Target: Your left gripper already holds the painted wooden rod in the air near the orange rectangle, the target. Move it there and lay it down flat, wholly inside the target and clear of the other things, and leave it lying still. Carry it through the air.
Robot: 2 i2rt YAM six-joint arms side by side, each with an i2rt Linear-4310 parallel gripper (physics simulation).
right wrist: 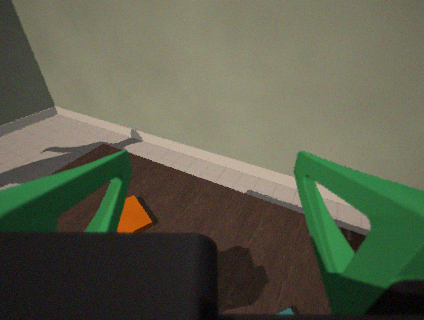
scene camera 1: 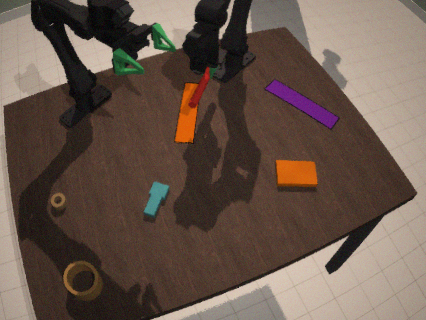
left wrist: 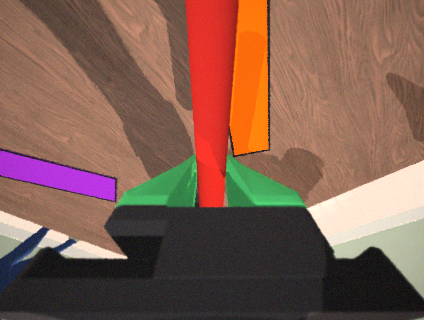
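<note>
The red painted rod point(scene camera 1: 200, 89) point(left wrist: 212, 75) is in the air, held near one end by my left gripper point(scene camera 1: 210, 73) point(left wrist: 211, 160), which is shut on it. In scene camera 1 its free end overlaps the orange target rectangle point(scene camera 1: 186, 125) point(left wrist: 254, 100), while its held end shows to the right of the target's upper end. In the left wrist view the rod runs up the picture and covers part of the target's left side. The rod's height above the table is hard to tell. My right gripper point(scene camera 1: 149, 50) point(right wrist: 212, 160) is open and empty, at the upper left in scene camera 1.
A purple strip point(scene camera 1: 302, 103) point(left wrist: 60, 176) lies at the upper right in scene camera 1. An orange block point(scene camera 1: 296, 173) point(right wrist: 134, 215) lies at the right, a teal block point(scene camera 1: 156, 199) in front of the target. A small ring point(scene camera 1: 53, 202) and a larger ring point(scene camera 1: 98, 289) are at the left.
</note>
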